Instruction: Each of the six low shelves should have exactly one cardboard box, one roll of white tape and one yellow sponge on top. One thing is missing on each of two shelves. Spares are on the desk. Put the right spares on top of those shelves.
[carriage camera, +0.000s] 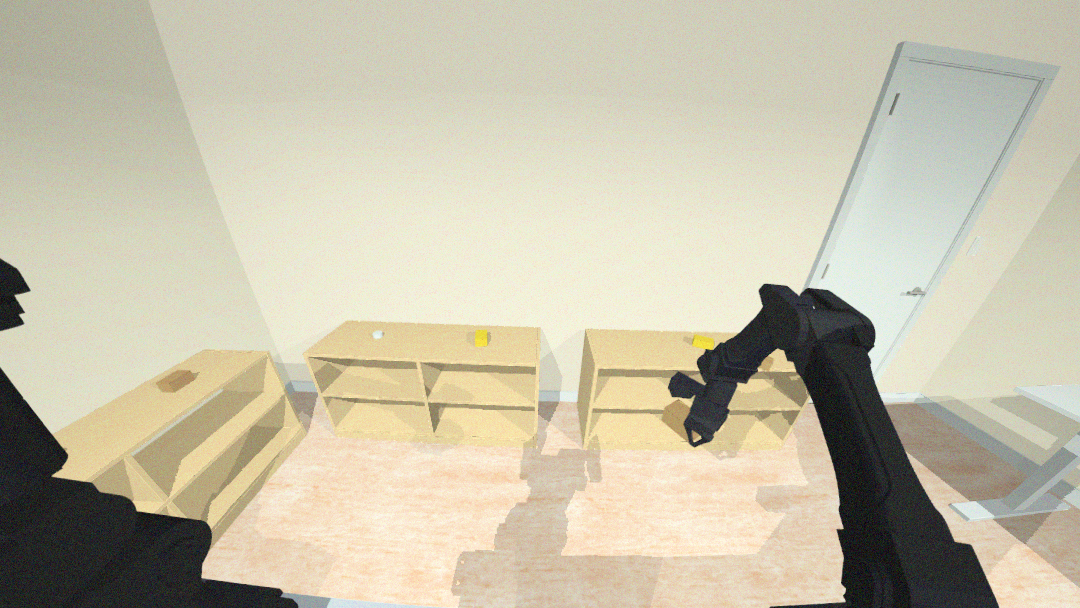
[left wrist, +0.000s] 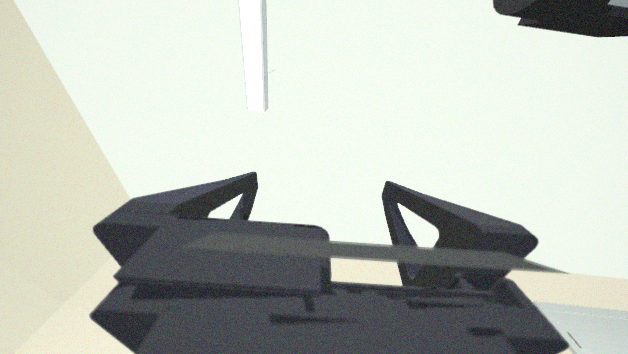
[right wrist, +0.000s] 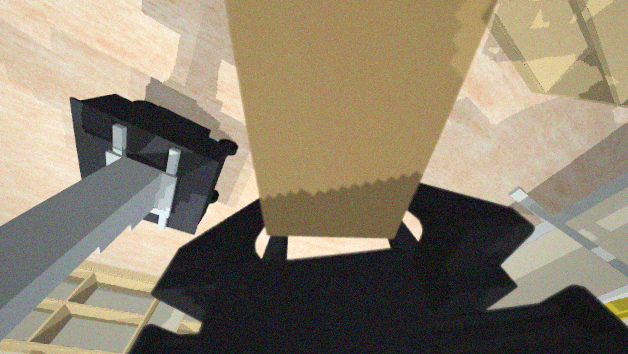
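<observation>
My right gripper (carriage camera: 686, 413) (right wrist: 327, 180) is shut on a cardboard box (carriage camera: 674, 416) (right wrist: 345, 115), held in the air in front of the right low shelf (carriage camera: 627, 348). A yellow sponge (carriage camera: 702, 342) lies on that shelf; a brown box (carriage camera: 767, 363) shows there partly behind the arm. The middle low shelf (carriage camera: 423, 348) bears a roll of white tape (carriage camera: 377, 333) and a yellow sponge (carriage camera: 481, 338); no box shows on it. The left low shelf (carriage camera: 113, 422) bears a cardboard box (carriage camera: 176, 380); its near end is hidden by my left arm. My left gripper (left wrist: 320, 183) is open and empty, pointing upward.
The desk (carriage camera: 1061, 398) stands at the right edge, its leg foot (carriage camera: 1005, 507) on the floor. A yellow sponge (right wrist: 619, 307) shows at the right edge of the right wrist view. A door (carriage camera: 937, 181) is behind the right arm. The mobile base (right wrist: 145, 165) shows at the left.
</observation>
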